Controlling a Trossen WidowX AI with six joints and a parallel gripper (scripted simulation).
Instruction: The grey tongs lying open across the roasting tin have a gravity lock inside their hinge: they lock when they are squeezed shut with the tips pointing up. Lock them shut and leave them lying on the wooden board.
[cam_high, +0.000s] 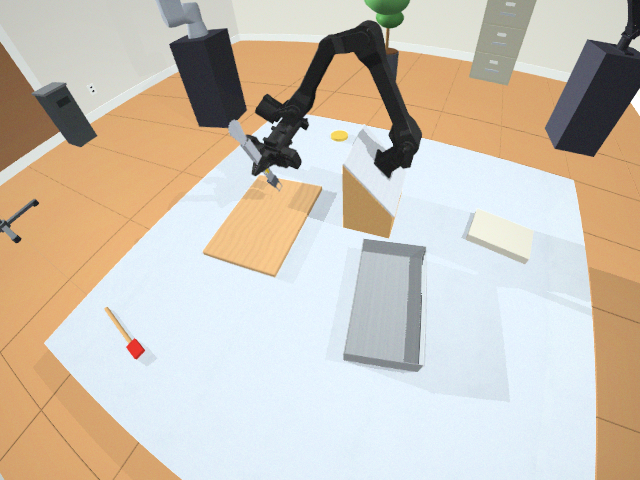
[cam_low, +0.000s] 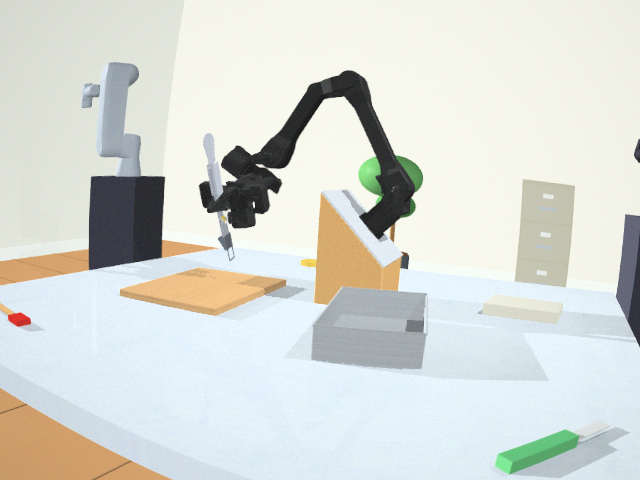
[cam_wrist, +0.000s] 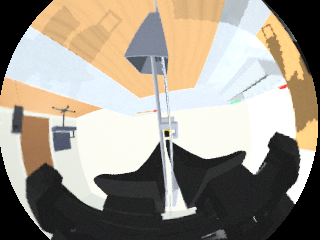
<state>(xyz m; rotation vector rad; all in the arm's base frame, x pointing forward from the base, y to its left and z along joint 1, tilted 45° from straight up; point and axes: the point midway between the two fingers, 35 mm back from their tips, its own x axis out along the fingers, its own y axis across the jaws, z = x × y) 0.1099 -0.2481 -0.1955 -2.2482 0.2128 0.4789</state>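
The wooden board is 17 cm below my gripper tip. From my gripper tip the other things lie so: grey roasting tin (19 cm ahead, 40 cm to the left, 15 cm below); cream block (10 cm behind, 70 cm to the left, 16 cm below).
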